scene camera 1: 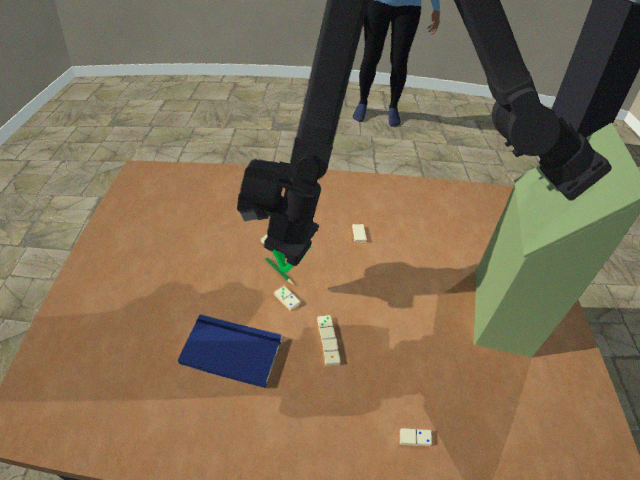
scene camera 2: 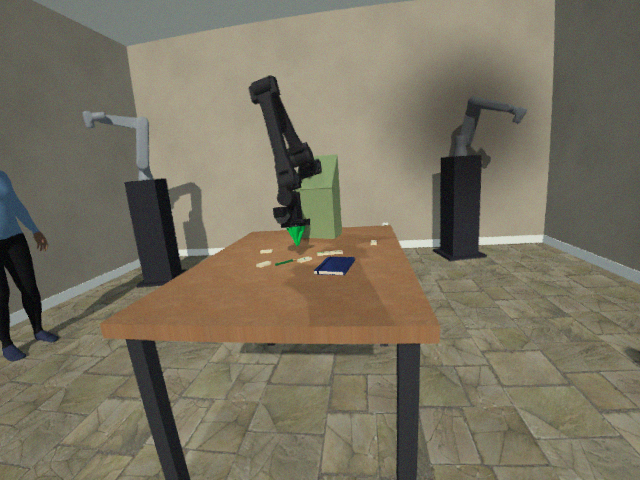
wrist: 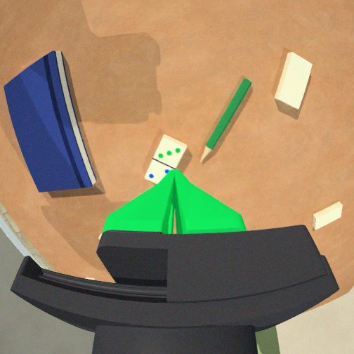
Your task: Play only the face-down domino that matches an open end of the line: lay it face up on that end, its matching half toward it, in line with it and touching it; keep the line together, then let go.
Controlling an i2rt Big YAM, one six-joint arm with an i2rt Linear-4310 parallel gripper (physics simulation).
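Pixels of known places: gripper, between the fingertips: (scene camera 1: 283,270) (scene camera 2: 297,245); arm's base, origin of its link: (scene camera 1: 575,170) (scene camera 2: 310,169).
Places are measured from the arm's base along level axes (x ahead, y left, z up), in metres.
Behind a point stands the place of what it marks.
My gripper (scene camera 1: 285,269) {y -0.099, x 0.469, z -0.286 m} (scene camera 2: 297,244) {y -0.099, x 0.469, z -0.286 m} (wrist: 174,177) is shut and empty, its green fingertips together above the table. In the wrist view the tips overlap the blue-two half of a loose face-up domino (scene camera 1: 286,298) {y -0.073, x 0.467, z -0.341 m} (scene camera 2: 304,259) {y -0.078, x 0.479, z -0.342 m} (wrist: 170,152), whose other half has three green dots. The line (scene camera 1: 328,339) {y 0.033, x 0.403, z -0.341 m} (scene camera 2: 329,253) {y 0.028, x 0.414, z -0.345 m} runs straight, with a green three at one end, blank halves between and an orange one at the other end. One face-down domino (scene camera 1: 264,239) {y -0.245, x 0.496, z -0.342 m} (scene camera 2: 263,264) {y -0.237, x 0.491, z -0.343 m} (wrist: 294,80) is partly hidden by the gripper in scene camera 1. Another face-down domino (scene camera 1: 359,233) {y -0.237, x 0.276, z -0.341 m} (scene camera 2: 266,251) {y -0.242, x 0.286, z -0.344 m} (wrist: 327,216) lies apart.
A green pencil (scene camera 1: 286,277) {y -0.130, x 0.460, z -0.344 m} (scene camera 2: 284,262) {y -0.157, x 0.478, z -0.347 m} (wrist: 229,114) lies beside the loose three-two domino. A blue notebook (scene camera 1: 230,351) {y 0.038, x 0.585, z -0.337 m} (scene camera 2: 336,265) {y 0.030, x 0.611, z -0.337 m} (wrist: 42,125) lies near the line. A blank-two domino (scene camera 1: 415,437) {y 0.248, x 0.298, z -0.341 m} (scene camera 2: 373,242) {y 0.241, x 0.312, z -0.341 m} lies farther off. A tall green block (scene camera 1: 532,289) {y 0.108, x 0.083, z -0.161 m} (scene camera 2: 323,206) {y 0.046, x 0.097, z -0.185 m} stands on the table.
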